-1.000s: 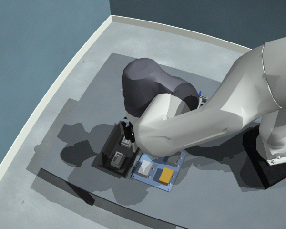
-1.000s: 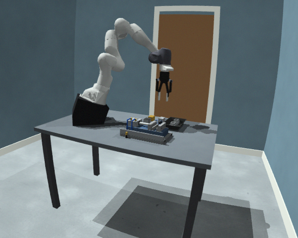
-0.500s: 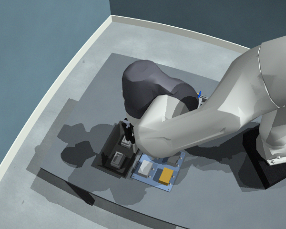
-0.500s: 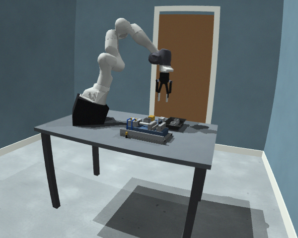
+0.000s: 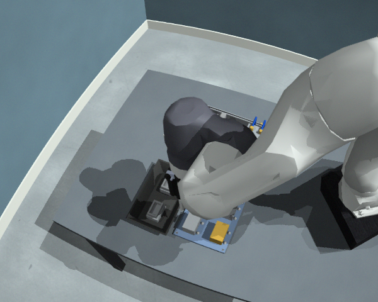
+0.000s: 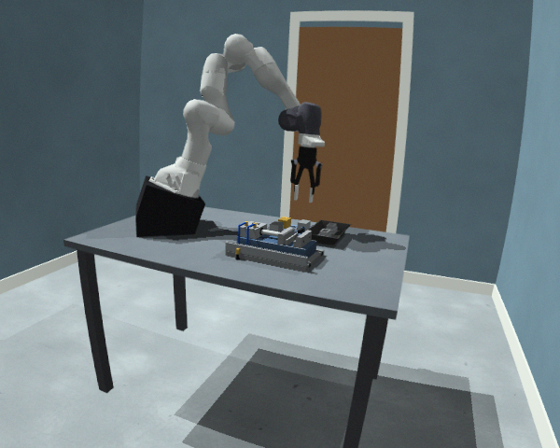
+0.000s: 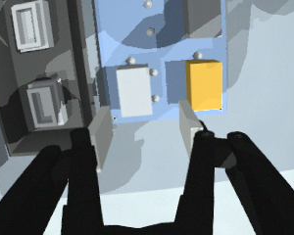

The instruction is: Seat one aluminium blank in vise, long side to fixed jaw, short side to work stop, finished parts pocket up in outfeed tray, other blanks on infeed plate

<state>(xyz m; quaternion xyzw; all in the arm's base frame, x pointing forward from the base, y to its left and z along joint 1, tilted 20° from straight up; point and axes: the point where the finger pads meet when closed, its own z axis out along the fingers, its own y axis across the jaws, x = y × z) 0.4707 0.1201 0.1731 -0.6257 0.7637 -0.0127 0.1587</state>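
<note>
Right now my hand is 4 cm past the blue infeed plate, 4 cm to the left of it and 16 cm above it. From my hand the other things lie so: vise hose block (13 cm behind, 32 cm to the right, 9 cm below); then moving jaw (35 cm to the right, 9 cm below); then brass blank (8 cm behind, 1 cm to the left, 14 cm below).
</note>
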